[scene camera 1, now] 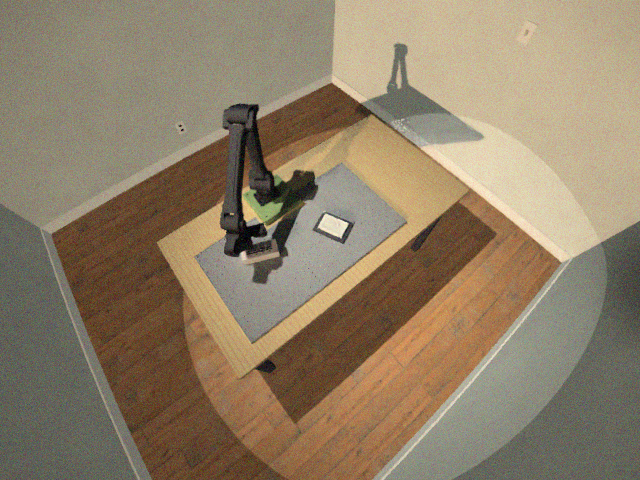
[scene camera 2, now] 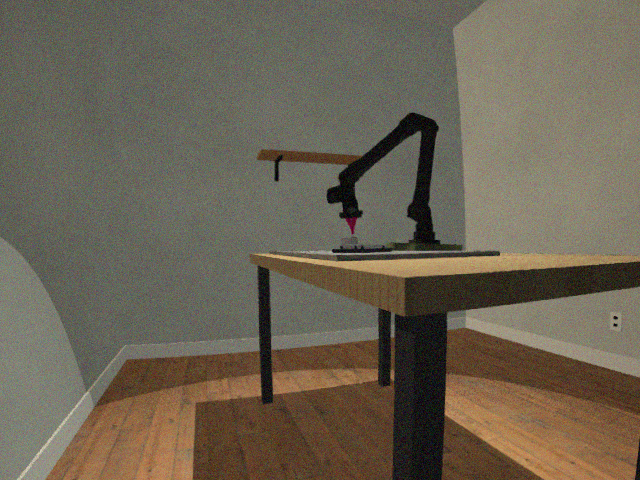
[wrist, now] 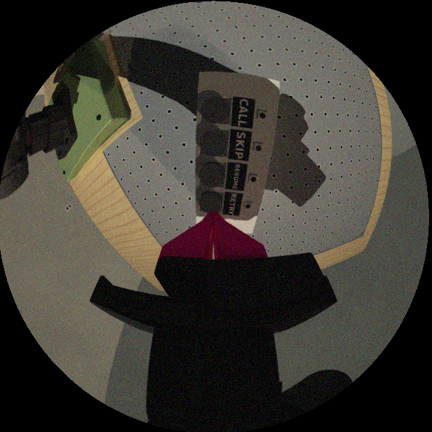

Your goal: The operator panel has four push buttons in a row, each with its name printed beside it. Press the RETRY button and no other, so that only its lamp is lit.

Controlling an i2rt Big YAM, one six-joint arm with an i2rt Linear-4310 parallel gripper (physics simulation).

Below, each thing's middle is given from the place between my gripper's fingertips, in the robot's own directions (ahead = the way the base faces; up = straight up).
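There is the operator panel [wrist: 250,127], and I see my gripper 30 mm short of it. My gripper is also 40 mm above the panel, and 40 mm to the right of it as well.
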